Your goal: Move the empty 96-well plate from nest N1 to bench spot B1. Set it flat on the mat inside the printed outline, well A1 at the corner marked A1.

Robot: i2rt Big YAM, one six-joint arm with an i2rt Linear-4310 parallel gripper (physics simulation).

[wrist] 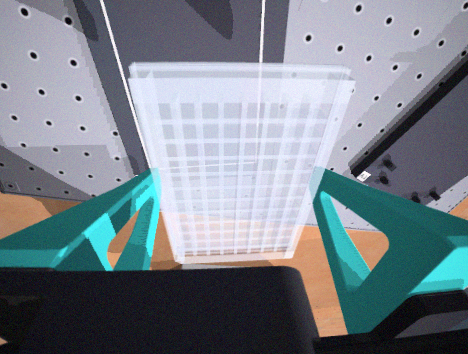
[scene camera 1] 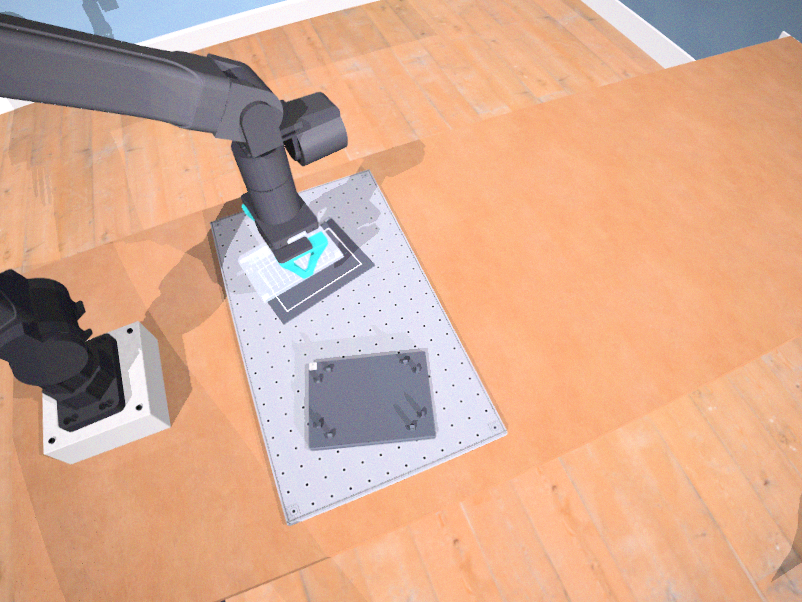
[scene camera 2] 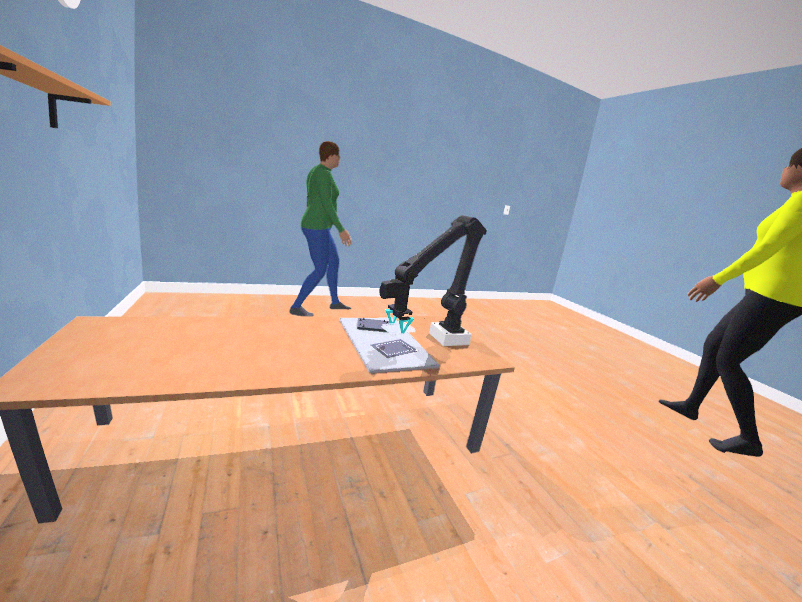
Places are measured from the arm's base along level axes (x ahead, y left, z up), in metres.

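Pixels of known places: gripper, fingertip midpoint: [wrist: 237, 175] [scene camera 1: 294, 256] [scene camera 2: 397, 329]; arm's base at its link origin: [scene camera 1: 92, 383] [scene camera 2: 451, 328].
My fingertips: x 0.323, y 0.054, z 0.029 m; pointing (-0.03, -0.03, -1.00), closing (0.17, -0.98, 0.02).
Note:
Ahead of a thing's pixels: the offset from my fingertips to its middle. "*": to the spot under its first point. Level surfaces: height alone.
My gripper [scene camera 1: 302, 258] [scene camera 2: 399, 320] [wrist: 237, 175] has teal fingers and is shut on the clear, empty 96-well plate @[dx -0.007, dy -0.001, dz +0.005 m] [scene camera 1: 264, 275] [wrist: 239, 140], gripping its long sides. The plate is level and low over the dark mat [scene camera 1: 309, 293] [scene camera 2: 371, 324] [wrist: 180, 31] with the white printed outline @[* dx +0.023, dy +0.079, dz -0.073 m] [wrist: 120, 67]. In scene camera 1 the plate covers the mat's left part and reaches past its left edge. I cannot tell whether it touches the mat. Nest N1 @[dx +0.021, dy -0.217, dz -0.064 m] [scene camera 1: 369, 397] [scene camera 2: 394, 348] [wrist: 390, 154], a dark grey plate with small pegs, stands empty nearer the front.
Mat and nest lie on a grey perforated board @[dx +0.026, dy -0.066, dz -0.081 m] [scene camera 1: 387, 317] [wrist: 366, 53] on the wooden table @[dz -0.088 m] [scene camera 1: 566, 239]. The arm's white base [scene camera 1: 136, 382] [scene camera 2: 449, 336] stands to the left of the board. A person in green [scene camera 2: 322, 227] walks behind the table.

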